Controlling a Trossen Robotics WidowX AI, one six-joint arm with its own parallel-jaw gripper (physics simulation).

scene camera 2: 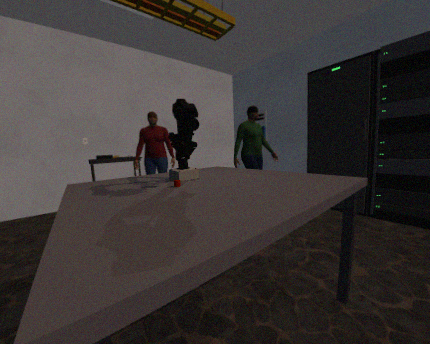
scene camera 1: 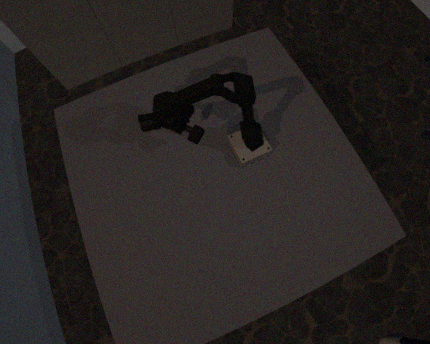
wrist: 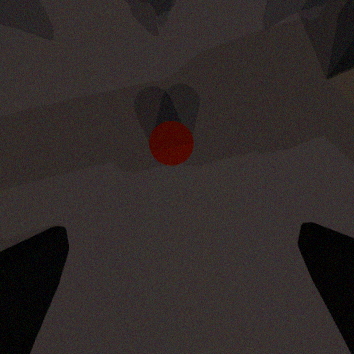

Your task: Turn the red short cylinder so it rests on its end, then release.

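The red short cylinder (scene camera 2: 177,183) (wrist: 171,143) is on the table top in front of the arm's base. In the wrist view its round end faces the camera as a full disc, with two shadows stretching behind it, so it looks upright on its end. It cannot be made out in scene camera 1, where the arm and gripper are over that area. My gripper (scene camera 1: 171,128) (wrist: 185,236) is open and empty, above the table. In the wrist view the cylinder lies beyond the gap between the wide-apart fingertips, apart from both. The gripper's height is hard to judge in the dark frames.
The arm's pale base plate (scene camera 1: 238,148) (scene camera 2: 186,174) stands on the grey table (scene camera 1: 200,240) (scene camera 2: 240,210), close behind the cylinder. Two people (scene camera 2: 154,142) (scene camera 2: 252,137), a side table (scene camera 2: 112,161) and dark server cabinets (scene camera 2: 340,130) stand beyond the table. Arm shadows cross the table top.
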